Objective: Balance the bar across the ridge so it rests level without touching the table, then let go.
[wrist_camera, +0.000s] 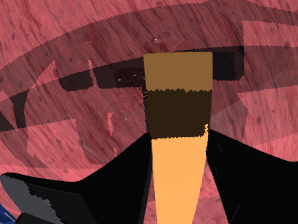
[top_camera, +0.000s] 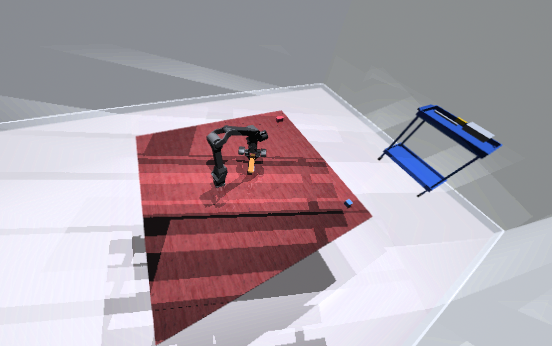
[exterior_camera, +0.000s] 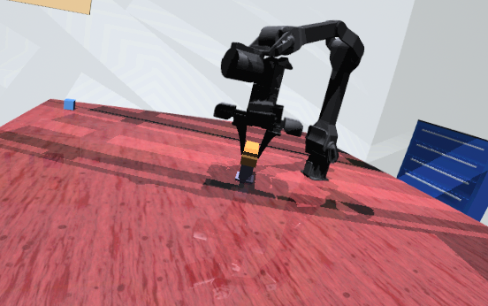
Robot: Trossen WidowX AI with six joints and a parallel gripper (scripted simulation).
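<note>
The yellow bar is 3 cm to the right of my gripper tip and 1 cm behind it. Round my gripper tip: pink block (48 cm ahead, 44 cm to the left, 5 cm below); blue cube (56 cm to the right, 48 cm ahead, 5 cm below).
</note>
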